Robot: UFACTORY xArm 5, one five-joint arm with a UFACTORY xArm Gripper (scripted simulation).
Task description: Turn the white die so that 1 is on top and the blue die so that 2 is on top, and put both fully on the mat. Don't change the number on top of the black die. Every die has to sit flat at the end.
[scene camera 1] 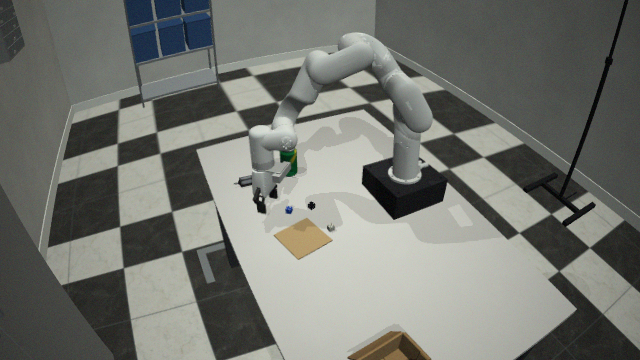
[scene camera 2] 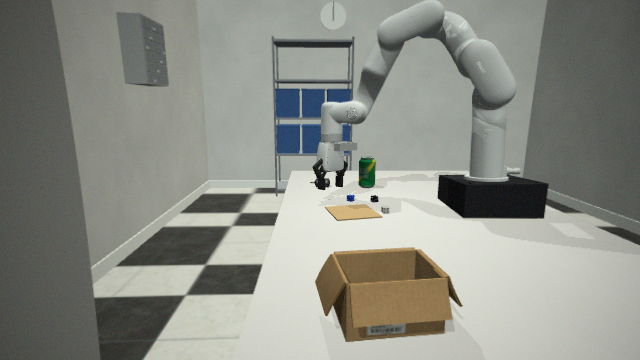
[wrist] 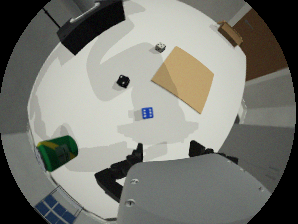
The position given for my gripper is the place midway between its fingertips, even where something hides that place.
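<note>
A tan mat [scene camera 1: 304, 237] is visible; the wrist view also shows the mat [wrist: 181, 74]. Scene camera 2 shows my gripper [scene camera 2: 330, 188]. Further views of it: the gripper [scene camera 1: 267, 205] and, from the wrist, the gripper [wrist: 167, 150].
</note>
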